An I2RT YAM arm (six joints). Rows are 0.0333 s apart.
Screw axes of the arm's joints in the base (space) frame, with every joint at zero. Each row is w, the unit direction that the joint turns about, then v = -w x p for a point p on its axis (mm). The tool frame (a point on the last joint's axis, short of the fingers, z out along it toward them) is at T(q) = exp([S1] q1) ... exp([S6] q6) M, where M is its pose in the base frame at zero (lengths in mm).
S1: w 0 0 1 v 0 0 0
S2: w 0 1 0 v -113.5 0 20
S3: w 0 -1 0 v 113.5 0 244
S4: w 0 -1 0 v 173.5 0 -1
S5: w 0 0 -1 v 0 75 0
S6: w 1 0 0 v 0 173.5 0
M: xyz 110.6 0 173.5 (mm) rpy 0 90 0 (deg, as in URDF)
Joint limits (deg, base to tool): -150..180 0..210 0..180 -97..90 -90..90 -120..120
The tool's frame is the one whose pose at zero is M.
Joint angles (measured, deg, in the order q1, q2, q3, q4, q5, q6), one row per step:
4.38, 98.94, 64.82, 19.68, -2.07, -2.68
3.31, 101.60, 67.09, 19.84, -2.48, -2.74
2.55, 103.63, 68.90, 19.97, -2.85, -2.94
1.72, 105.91, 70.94, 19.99, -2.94, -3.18
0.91, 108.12, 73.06, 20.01, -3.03, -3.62
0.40, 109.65, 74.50, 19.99, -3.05, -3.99
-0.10, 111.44, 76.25, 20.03, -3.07, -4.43
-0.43, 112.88, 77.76, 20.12, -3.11, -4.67
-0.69, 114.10, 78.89, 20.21, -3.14, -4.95
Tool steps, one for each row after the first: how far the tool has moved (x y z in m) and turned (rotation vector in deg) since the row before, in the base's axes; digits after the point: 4 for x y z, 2 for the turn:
0.0118, -0.0066, -0.0042, 0.03, 0.23, -0.66
0.0090, -0.0049, -0.0031, -0.10, 0.08, -0.35
0.0099, -0.0058, -0.0041, -0.22, 0.20, -0.68
0.0097, -0.0059, -0.0035, -0.40, 0.04, -0.61
0.0065, -0.0039, -0.0029, -0.35, 0.09, -0.39
0.0077, -0.0039, -0.0031, -0.42, -0.02, -0.37
0.0063, -0.0027, -0.0019, -0.22, -0.17, -0.23
0.0050, -0.0021, -0.0026, -0.26, -0.01, -0.16

